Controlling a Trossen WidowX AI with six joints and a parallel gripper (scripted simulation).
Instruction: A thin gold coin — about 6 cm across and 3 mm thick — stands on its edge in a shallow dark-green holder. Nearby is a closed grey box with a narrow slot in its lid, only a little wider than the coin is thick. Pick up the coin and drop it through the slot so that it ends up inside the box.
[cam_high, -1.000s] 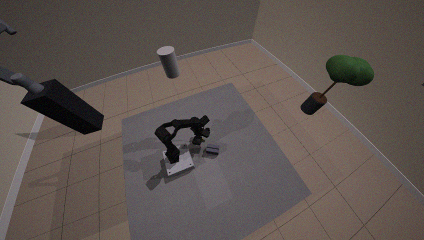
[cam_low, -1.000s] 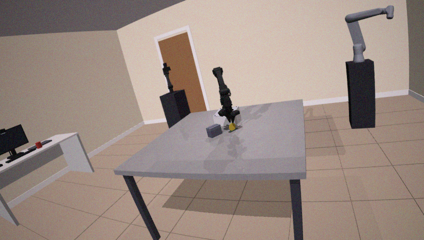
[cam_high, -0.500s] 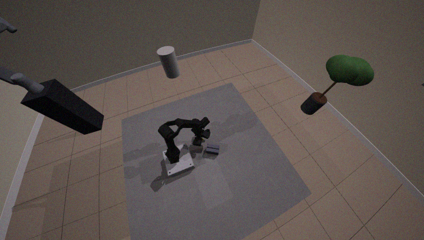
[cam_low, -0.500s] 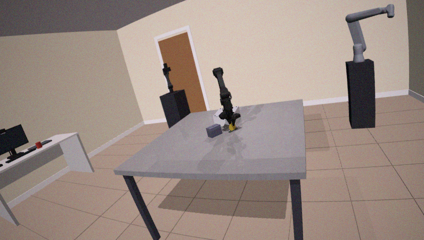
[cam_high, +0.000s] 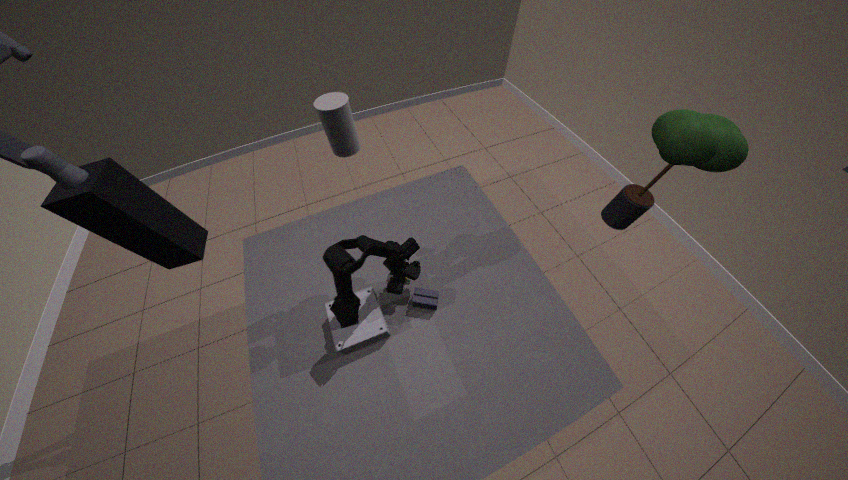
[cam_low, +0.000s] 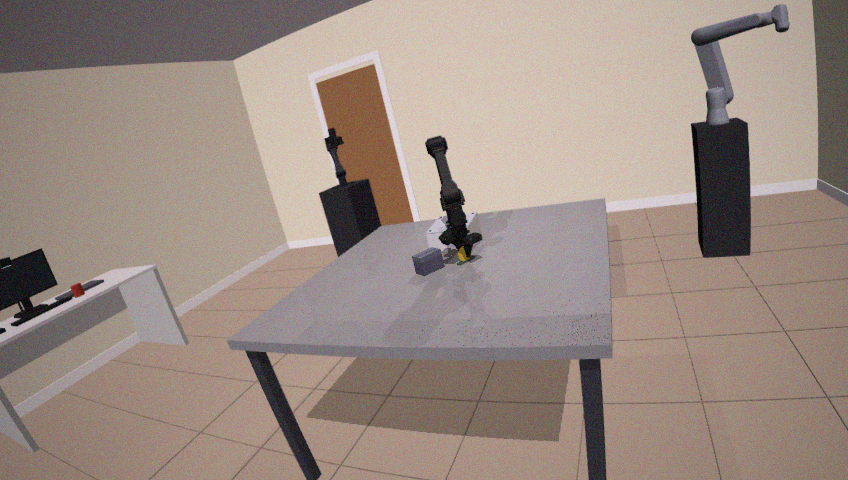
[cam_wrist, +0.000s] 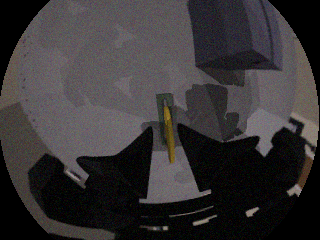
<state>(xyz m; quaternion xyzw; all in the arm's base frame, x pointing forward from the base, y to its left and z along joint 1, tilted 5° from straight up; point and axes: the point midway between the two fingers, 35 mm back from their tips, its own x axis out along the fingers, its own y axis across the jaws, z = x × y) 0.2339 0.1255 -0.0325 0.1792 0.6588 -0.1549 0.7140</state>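
Now: gripper tip 10 mm below the gold coin.
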